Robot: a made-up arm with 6 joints. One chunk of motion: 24 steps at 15 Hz.
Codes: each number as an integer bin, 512 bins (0 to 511) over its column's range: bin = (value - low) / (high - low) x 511, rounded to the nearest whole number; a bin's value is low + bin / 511 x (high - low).
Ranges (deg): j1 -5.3..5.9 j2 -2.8..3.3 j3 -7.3..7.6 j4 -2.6..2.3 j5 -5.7..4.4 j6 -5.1..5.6
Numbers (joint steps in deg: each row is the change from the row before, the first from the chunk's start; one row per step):
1: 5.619 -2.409 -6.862 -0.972 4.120 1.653
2: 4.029 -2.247 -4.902 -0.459 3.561 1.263
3: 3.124 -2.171 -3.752 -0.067 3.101 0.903
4: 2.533 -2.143 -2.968 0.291 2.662 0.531
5: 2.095 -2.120 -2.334 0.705 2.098 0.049
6: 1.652 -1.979 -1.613 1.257 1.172 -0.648
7: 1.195 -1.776 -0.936 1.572 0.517 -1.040
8: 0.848 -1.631 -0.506 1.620 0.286 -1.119
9: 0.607 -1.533 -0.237 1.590 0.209 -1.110
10: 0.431 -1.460 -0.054 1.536 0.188 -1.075
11: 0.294 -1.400 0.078 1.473 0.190 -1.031
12: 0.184 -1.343 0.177 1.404 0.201 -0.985
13: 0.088 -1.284 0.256 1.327 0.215 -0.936
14: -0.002 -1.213 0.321 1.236 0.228 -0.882
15: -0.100 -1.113 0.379 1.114 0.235 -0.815
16: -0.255 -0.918 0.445 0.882 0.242 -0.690
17: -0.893 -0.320 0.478 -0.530 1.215 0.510
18: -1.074 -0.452 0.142 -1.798 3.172 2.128
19: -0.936 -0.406 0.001 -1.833 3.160 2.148
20: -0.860 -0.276 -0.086 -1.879 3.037 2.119
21: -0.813 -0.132 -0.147 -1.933 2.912 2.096
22: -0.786 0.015 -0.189 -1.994 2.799 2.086
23: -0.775 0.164 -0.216 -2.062 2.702 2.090
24: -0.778 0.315 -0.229 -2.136 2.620 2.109
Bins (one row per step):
1: 498 33 15 170 497 323
2: 426 46 82 223 469 304
3: 384 53 122 264 445 287
4: 357 55 149 301 423 269
5: 337 57 170 345 395 246
6: 317 69 195 402 348 213
7: 296 86 218 435 315 194
8: 281 98 233 440 303 190
9: 270 106 242 437 299 191
10: 261 112 249 431 298 192
11: 255 117 253 425 298 194
12: 250 122 256 418 299 197
13: 246 127 259 410 299 199
14: 242 133 261 400 300 201
15: 237 141 263 387 300 205
16: 230 158 266 363 301 211
17: 201 208 267 216 350 268
18: 193 197 255 84 449 345
19: 199 201 250 80 448 346
20: 203 211 247 75 442 345
21: 205 223 245 70 436 344
22: 206 236 244 63 430 343
23: 206 248 243 56 425 343
24: 206 261 243 48 421 344

